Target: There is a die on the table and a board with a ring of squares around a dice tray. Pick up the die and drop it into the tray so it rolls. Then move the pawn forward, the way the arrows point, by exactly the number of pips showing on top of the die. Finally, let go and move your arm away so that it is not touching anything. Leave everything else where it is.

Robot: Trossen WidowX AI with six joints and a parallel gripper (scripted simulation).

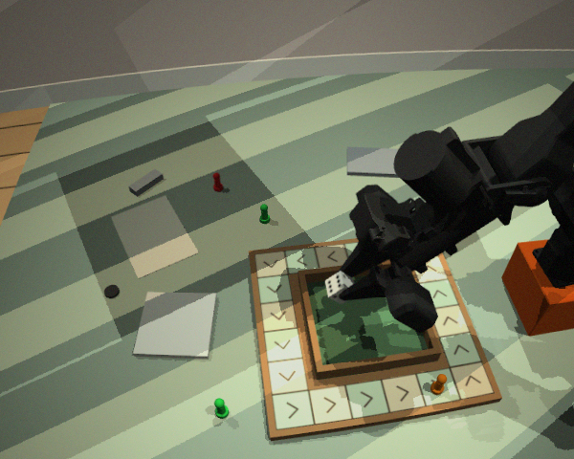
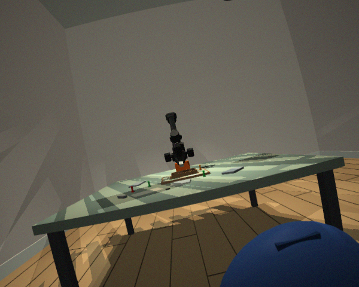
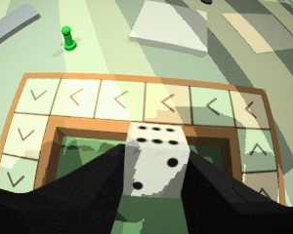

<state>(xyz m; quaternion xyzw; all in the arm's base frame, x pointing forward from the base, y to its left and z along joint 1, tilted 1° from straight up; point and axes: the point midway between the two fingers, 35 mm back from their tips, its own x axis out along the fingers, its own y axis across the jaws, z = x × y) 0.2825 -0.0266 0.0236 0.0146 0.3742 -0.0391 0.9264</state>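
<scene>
The orange pawn lies 100 mm behind my gripper tip, 130 mm to the left of it and 60 mm below it. Round my gripper tip: white die: right at my gripper tip; black disc: 300 mm ahead, 120 mm to the right, 80 mm below; green dice tray: 40 mm behind, 10 mm to the left, 80 mm below.
</scene>
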